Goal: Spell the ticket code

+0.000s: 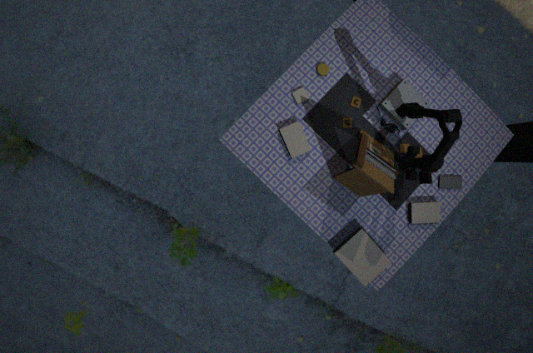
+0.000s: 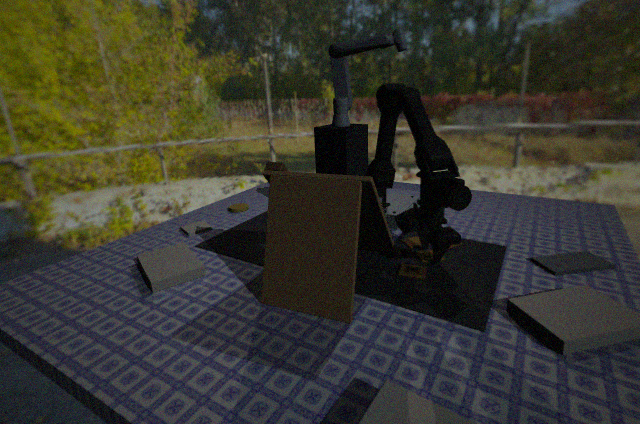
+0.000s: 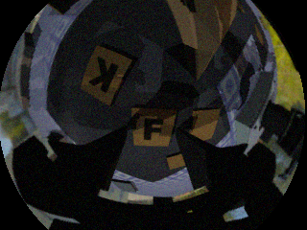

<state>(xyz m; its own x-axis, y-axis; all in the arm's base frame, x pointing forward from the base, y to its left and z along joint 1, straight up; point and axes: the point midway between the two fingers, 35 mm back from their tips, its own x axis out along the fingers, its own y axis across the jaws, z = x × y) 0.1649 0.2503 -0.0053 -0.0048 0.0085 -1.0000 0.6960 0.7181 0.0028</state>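
The letter tile marked f is right at my gripper tip. From my gripper tip the other things lie so: letter tile marked g 12 cm ahead, 40 cm to the right; then brown letter board 20 cm ahead, 15 cm to the right, 9 cm above; then dark mat 4 cm ahead, 23 cm to the right.
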